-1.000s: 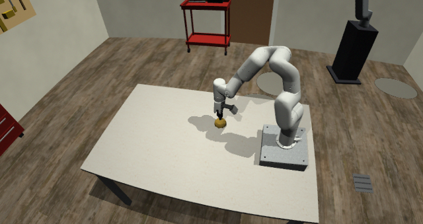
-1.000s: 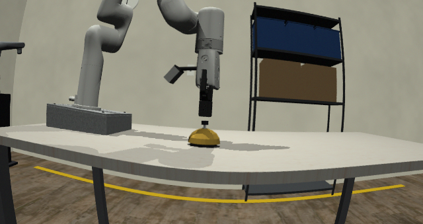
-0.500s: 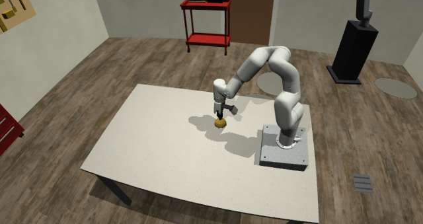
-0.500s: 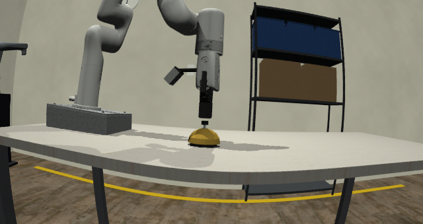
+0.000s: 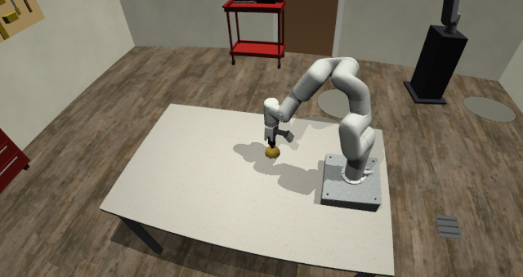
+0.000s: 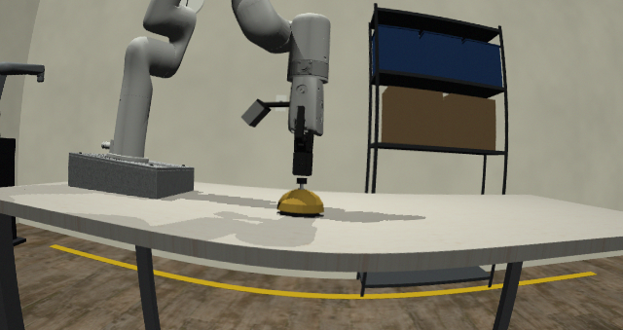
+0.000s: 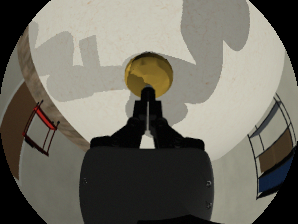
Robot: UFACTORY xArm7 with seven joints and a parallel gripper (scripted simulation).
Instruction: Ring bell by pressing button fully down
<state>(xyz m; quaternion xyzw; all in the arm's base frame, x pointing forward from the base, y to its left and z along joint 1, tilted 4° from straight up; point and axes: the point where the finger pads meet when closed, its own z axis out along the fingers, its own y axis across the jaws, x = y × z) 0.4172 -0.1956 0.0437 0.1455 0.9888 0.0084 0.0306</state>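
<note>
My hand is 30 mm above the black button. Round my hand: bell: 50 mm below.
</note>
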